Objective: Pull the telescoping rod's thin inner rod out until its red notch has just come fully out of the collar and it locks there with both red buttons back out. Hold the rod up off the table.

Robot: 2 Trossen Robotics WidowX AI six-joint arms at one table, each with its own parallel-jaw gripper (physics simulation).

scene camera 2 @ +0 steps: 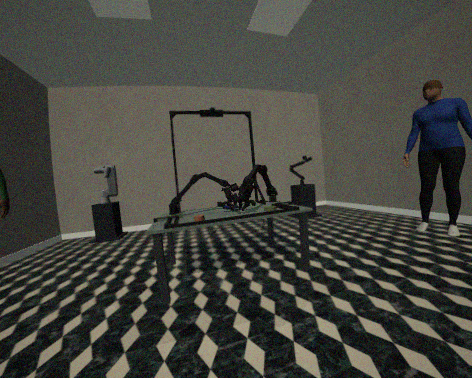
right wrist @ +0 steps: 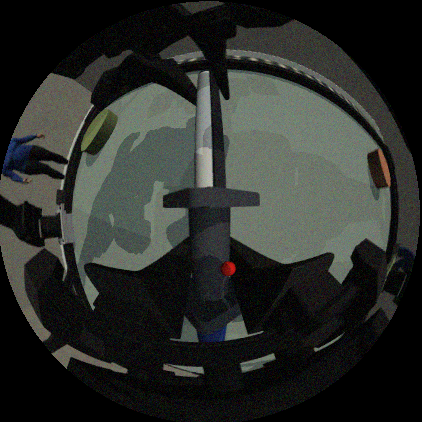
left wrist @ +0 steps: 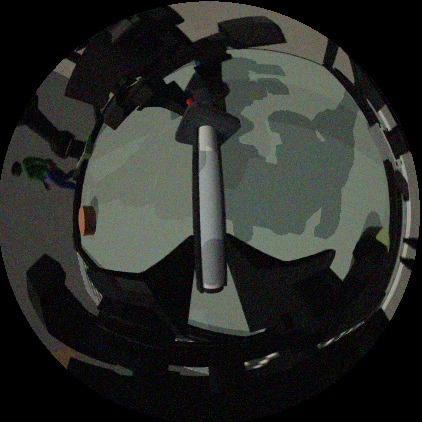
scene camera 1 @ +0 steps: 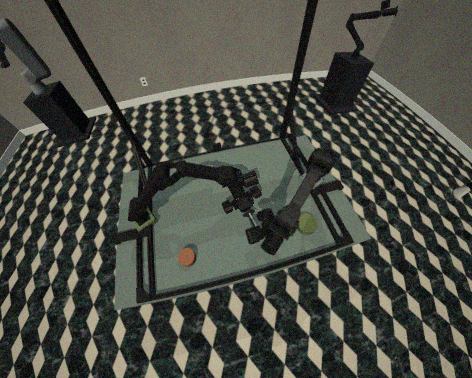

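Note:
The rod's pale grey inner rod (scene camera 1: 252, 218) (left wrist: 211, 200) (right wrist: 204, 125) comes out of the dark collar (left wrist: 207, 131) (right wrist: 211, 198). No red notch shows on its visible sides. A red button (left wrist: 190, 101) (right wrist: 228, 268) stands out from the dark outer tube (right wrist: 210, 227); a second button does not show. The tube's far end is blue (right wrist: 212, 334). My left gripper (scene camera 1: 259, 225) (left wrist: 209, 238) is shut on the inner rod near its free end. My right gripper (scene camera 1: 242, 200) (right wrist: 208, 240) is shut on the outer tube behind the collar. The rod is above the table.
An orange disc (scene camera 1: 186, 257) (scene camera 2: 199, 218) (left wrist: 87, 220) (right wrist: 379, 168) lies on the table (scene camera 1: 220, 257), left of the grippers in scene camera 1. A yellow-green disc (scene camera 1: 307, 223) (right wrist: 99, 132) lies right, beside my left arm. Dark frame bars edge the table. A person (scene camera 2: 440, 135) stands beyond it.

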